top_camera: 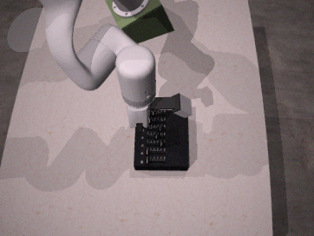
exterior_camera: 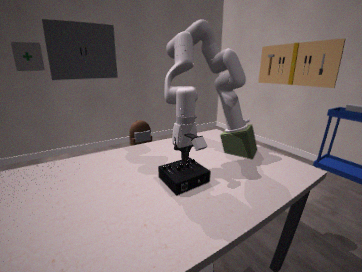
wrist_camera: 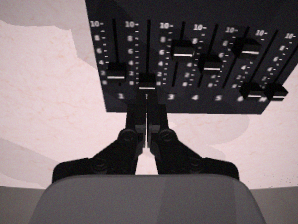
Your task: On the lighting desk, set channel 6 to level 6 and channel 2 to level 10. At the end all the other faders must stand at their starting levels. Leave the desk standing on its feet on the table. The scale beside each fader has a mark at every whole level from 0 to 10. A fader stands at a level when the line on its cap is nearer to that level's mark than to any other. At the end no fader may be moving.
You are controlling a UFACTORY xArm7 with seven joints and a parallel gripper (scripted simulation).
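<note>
Now: hand 30 mm past the channel 1 fader cap, 30 mm to the right of it and 10 mm above it. From my hand the other things lie so: channel 3 fader cap 10 mm ahead, 50 mm to the left, 10 mm below; then channel 4 fader cap 40 mm ahead, 50 mm to the left, 10 mm below; then channel 2 fader cap 20 mm to the left, 10 mm below.
</note>
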